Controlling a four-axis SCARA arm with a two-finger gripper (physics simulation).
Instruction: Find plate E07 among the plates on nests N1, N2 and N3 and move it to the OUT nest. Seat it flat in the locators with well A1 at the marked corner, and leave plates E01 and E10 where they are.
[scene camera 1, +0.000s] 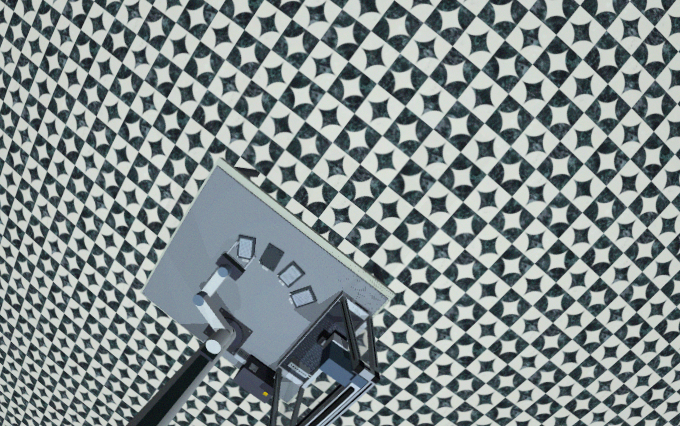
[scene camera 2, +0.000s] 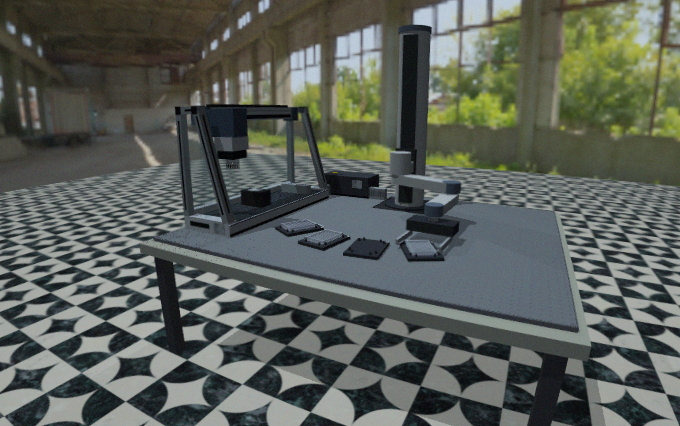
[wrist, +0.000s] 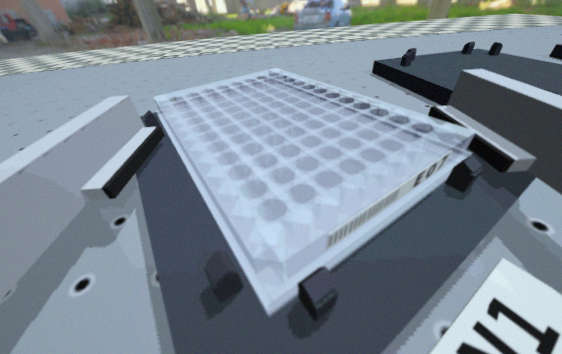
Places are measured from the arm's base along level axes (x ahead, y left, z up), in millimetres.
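Pixels of known places: gripper, fingertip midpoint: (scene camera 1: 246, 248) (scene camera 2: 417, 245) (wrist: 294, 104); arm's base, link origin: (scene camera 2: 408, 207).
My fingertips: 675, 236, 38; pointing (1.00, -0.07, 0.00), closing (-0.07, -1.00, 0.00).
For each thing: its top centre in the pictures, then the offset to it from my fingertips, as dx, dy, dz. "pt": a spot on its surface instead. Level surfaces: height alone.
- clear plate labelled E07, top centre: (wrist: 273, 109) (scene camera 2: 420, 245) (scene camera 1: 244, 248) -6, +10, +1
- dark nest marked N1, top centre: (wrist: 272, 118) (scene camera 2: 421, 246) (scene camera 1: 245, 248) -5, +11, -3
- bare dark nest, top centre: (wrist: 516, 59) (scene camera 2: 367, 244) (scene camera 1: 270, 258) +52, -166, -3
- blue-grey head, surface spot: (scene camera 2: 230, 130) pt +102, -718, +379
- table, surface height: dz -25
- dark box, surface spot: (scene camera 2: 351, 183) pt -712, -587, +51
- N1 label card, surface spot: (wrist: 505, 310) pt -85, -40, -23
The clear plate labelled E07 (scene camera 1: 246, 245) (scene camera 2: 420, 246) (wrist: 300, 120) lies on the dark nest marked N1 (wrist: 172, 250), between its locator pegs. My gripper (scene camera 1: 245, 248) (scene camera 2: 423, 241) (wrist: 294, 104) is low over this nest and open. Its fingers straddle the plate, one at each side, with the pads close to the edges; contact on the right is hard to tell. A bare dark nest (scene camera 1: 271, 255) (scene camera 2: 366, 248) (wrist: 480, 67) with pegs stands beside N1. Two more plates sit on the other nests: one plate (scene camera 1: 291, 274) (scene camera 2: 323, 237) and another plate (scene camera 1: 302, 297) (scene camera 2: 300, 226). Their labels are unreadable.
A framed machine (scene camera 1: 326, 368) (scene camera 2: 301, 145) with a blue-grey head (scene camera 2: 230, 130) stands at one end of the table (scene camera 1: 200, 210) (scene camera 2: 501, 280). A dark box (scene camera 1: 253, 378) (scene camera 2: 351, 183) stands near the arm's column (scene camera 2: 414, 100). The N1 label card (wrist: 505, 310) lies beside the nest.
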